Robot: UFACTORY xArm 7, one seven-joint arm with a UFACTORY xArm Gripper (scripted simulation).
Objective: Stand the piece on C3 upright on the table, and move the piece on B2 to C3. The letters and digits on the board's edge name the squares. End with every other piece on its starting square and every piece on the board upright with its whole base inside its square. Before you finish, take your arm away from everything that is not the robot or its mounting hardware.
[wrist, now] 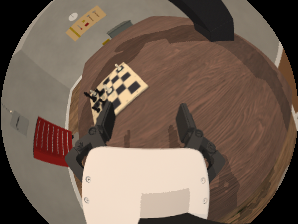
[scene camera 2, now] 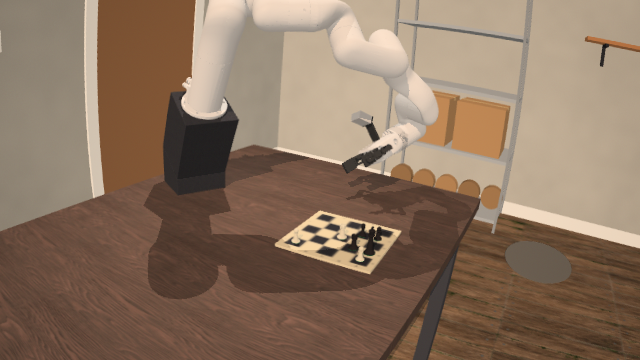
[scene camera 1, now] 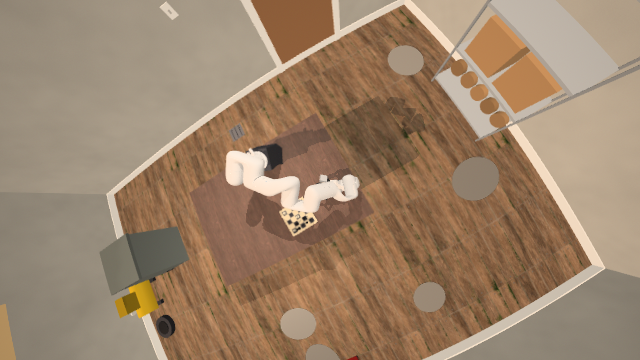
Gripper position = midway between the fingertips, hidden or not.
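Observation:
Chessboard [scene camera 2: 318,238] in sight, and from the wrist the same chessboard [wrist: 126,85]. Also visible: my gripper [scene camera 2: 353,165], with the wrist giving the gripper [wrist: 146,109].

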